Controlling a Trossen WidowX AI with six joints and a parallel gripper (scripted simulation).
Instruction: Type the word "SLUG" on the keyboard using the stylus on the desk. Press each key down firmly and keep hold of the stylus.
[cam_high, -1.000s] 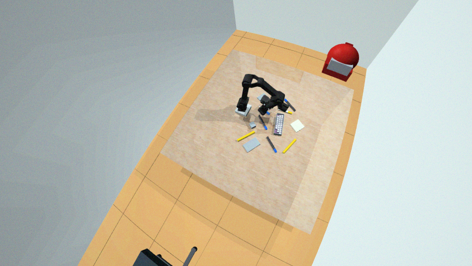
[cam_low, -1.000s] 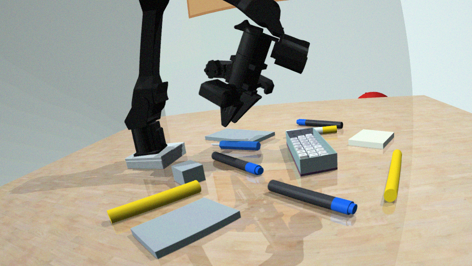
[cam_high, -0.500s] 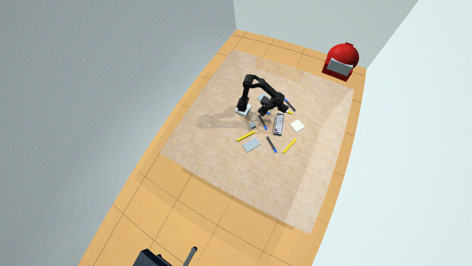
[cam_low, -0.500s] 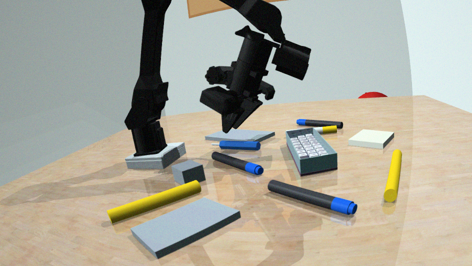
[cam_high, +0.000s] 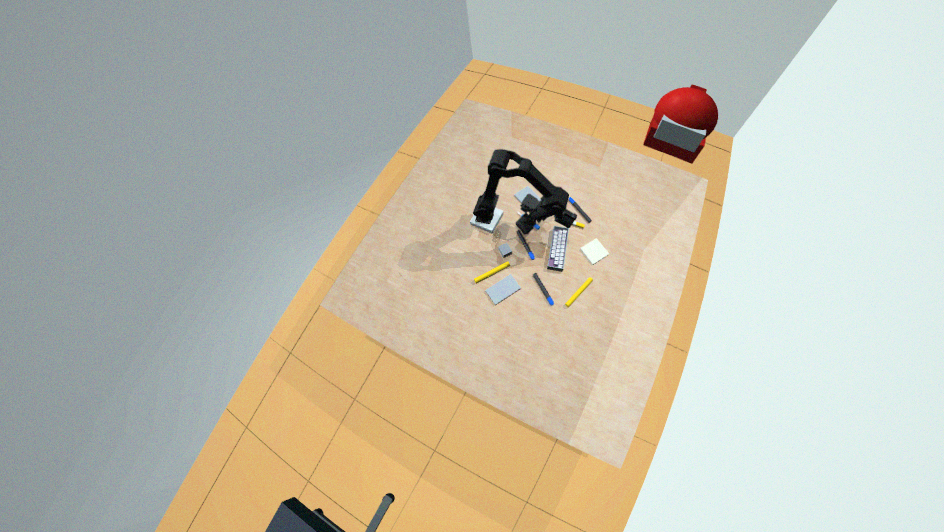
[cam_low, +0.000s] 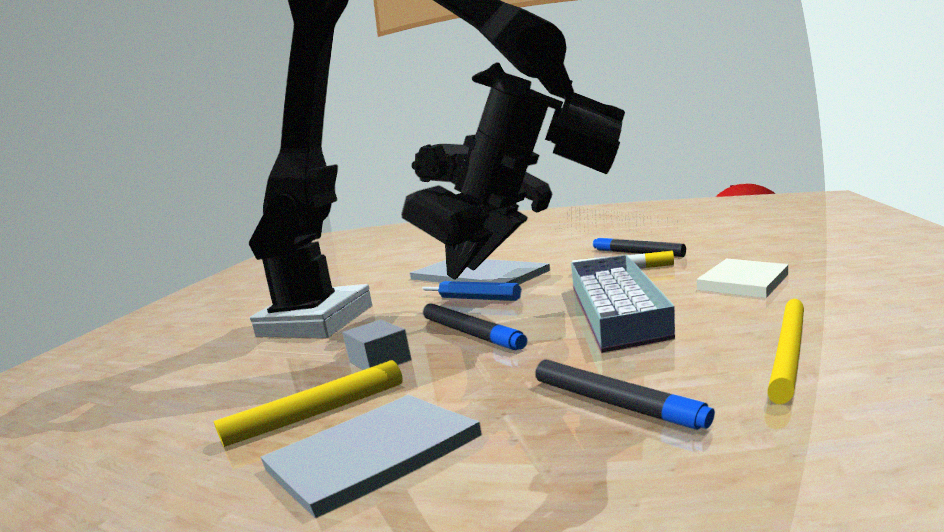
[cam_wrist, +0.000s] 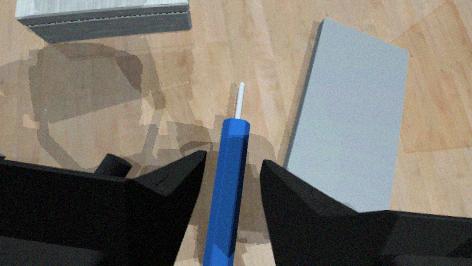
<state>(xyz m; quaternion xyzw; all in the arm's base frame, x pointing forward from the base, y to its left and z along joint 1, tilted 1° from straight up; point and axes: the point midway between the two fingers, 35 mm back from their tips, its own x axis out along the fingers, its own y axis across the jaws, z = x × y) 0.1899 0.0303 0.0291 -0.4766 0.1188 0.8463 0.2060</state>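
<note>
Right now the stylus is 1 cm behind my gripper tip, 1 cm to the left of it and 2 cm below it. The rest, counted from my gripper tip: cream pad (30 cm ahead, 7 cm to the right, 2 cm below); then stylus tip (4 cm behind, 2 cm to the left, 2 cm below); then grey cube (5 cm behind, 16 cm to the right, 1 cm below).
</note>
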